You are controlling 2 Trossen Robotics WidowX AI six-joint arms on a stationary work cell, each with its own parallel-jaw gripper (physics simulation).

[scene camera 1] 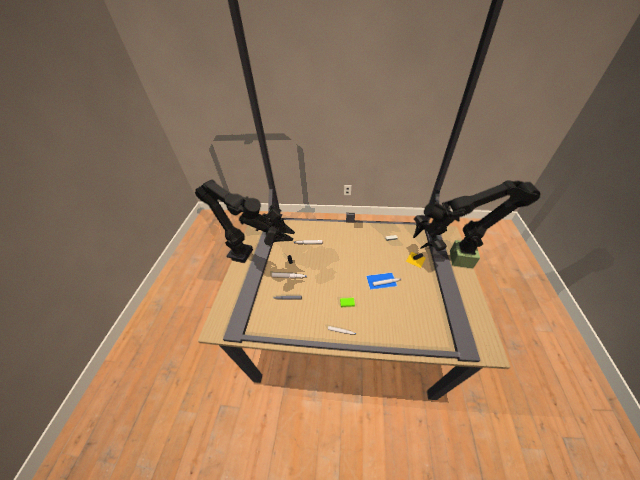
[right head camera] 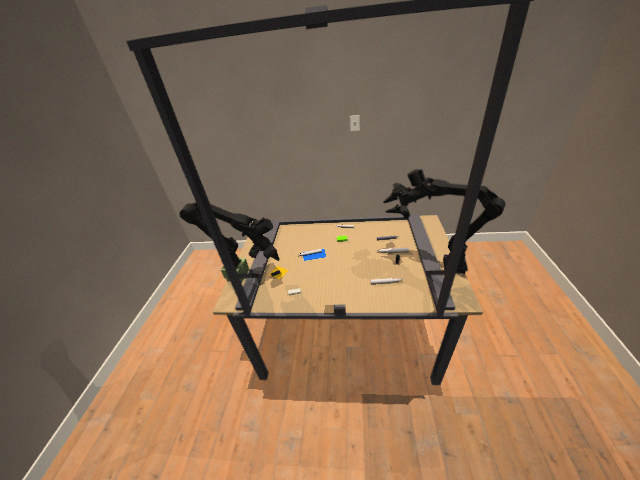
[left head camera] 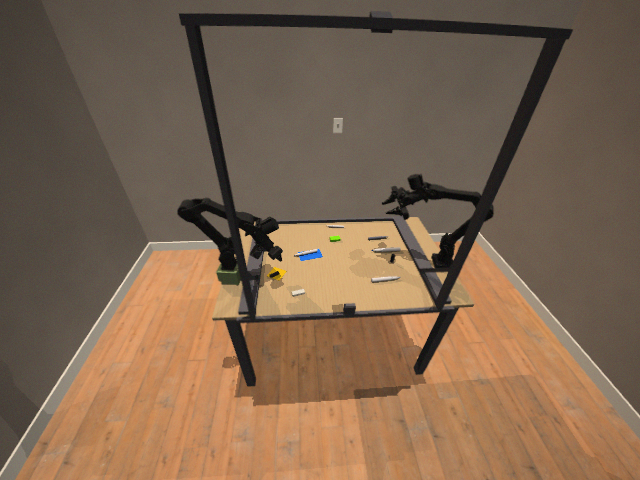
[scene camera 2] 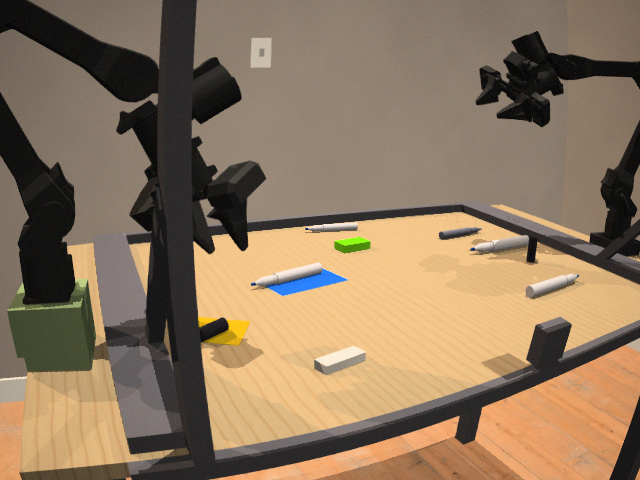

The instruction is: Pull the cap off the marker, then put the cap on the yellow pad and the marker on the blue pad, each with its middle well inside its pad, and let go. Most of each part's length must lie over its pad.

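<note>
The white marker lies on the blue pad, its middle over the pad and its blue tip past one edge. The black cap lies on the yellow pad; a frame post partly hides both in scene camera 2. My left gripper is open and empty above the cap, apart from it. My right gripper is open and empty, high at the right.
A white block lies in front of the pads and a green block behind them. Several pens and markers lie around, including a thick one and a dark one. A small black piece stands upright near the right side. Frame posts rise around the table.
</note>
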